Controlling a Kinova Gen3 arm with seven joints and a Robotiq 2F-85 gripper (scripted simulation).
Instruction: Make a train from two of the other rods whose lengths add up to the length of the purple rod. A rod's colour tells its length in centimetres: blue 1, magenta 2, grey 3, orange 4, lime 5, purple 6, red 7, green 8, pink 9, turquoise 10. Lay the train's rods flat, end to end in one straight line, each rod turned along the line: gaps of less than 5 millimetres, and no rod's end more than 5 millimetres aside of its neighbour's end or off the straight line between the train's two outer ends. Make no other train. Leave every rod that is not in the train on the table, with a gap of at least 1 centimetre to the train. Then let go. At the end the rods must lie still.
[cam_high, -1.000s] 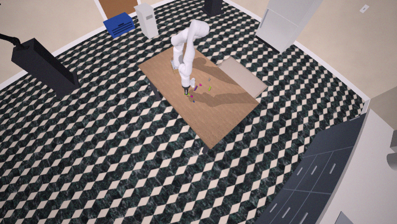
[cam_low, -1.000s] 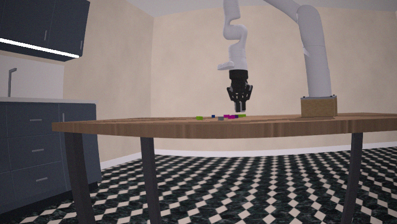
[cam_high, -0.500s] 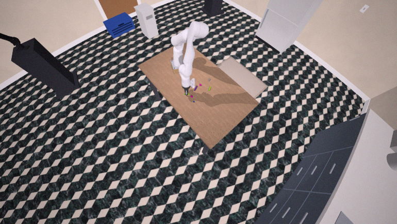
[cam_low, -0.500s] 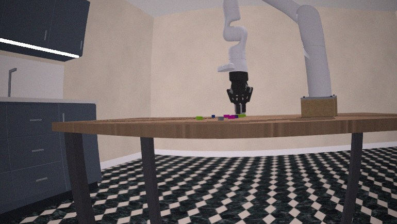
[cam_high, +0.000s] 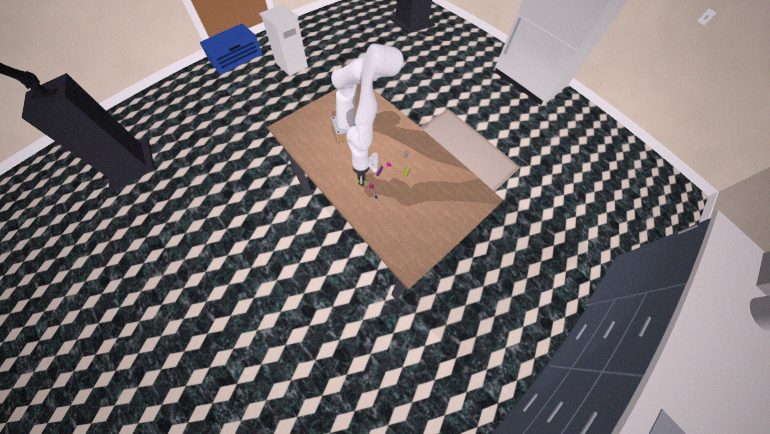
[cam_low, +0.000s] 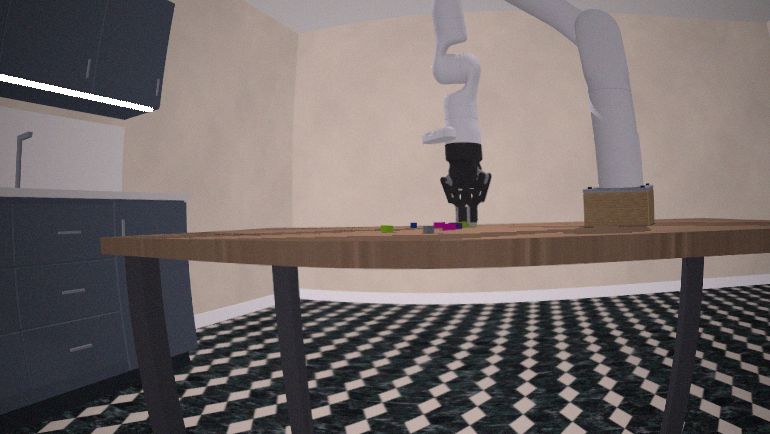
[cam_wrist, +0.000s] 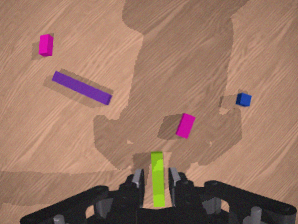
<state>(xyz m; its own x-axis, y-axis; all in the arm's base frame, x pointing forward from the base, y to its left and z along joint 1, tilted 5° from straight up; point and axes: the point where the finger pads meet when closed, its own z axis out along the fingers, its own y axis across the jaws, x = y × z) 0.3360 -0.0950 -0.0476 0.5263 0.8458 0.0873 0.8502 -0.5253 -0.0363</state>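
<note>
The blue rod lies 11 cm ahead of my hand, 2 cm below it and 1 cm to the left of it. Round my hand: purple rod 11 cm to the left, 2 cm below, 1 cm behind; grey rod 29 cm to the left, 3 cm behind, 2 cm below.
</note>
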